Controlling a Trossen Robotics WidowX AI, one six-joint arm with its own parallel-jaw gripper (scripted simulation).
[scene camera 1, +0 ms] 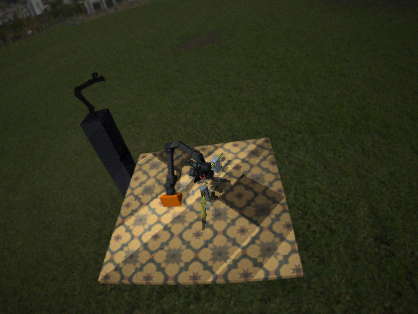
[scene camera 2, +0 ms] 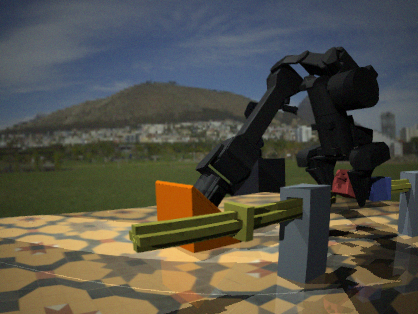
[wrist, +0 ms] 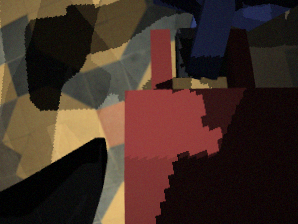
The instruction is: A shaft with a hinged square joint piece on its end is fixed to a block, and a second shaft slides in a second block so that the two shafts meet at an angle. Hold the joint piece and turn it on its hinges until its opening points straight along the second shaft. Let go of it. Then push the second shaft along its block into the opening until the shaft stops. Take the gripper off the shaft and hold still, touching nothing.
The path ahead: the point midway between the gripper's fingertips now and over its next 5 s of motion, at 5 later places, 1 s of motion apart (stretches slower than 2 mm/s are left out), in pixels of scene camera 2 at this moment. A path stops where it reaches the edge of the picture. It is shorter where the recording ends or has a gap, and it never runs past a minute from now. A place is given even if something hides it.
The gripper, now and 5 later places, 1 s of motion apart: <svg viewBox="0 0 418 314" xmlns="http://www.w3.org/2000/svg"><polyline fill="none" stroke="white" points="347,204 341,186 328,117 321,127 321,134 321,139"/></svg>
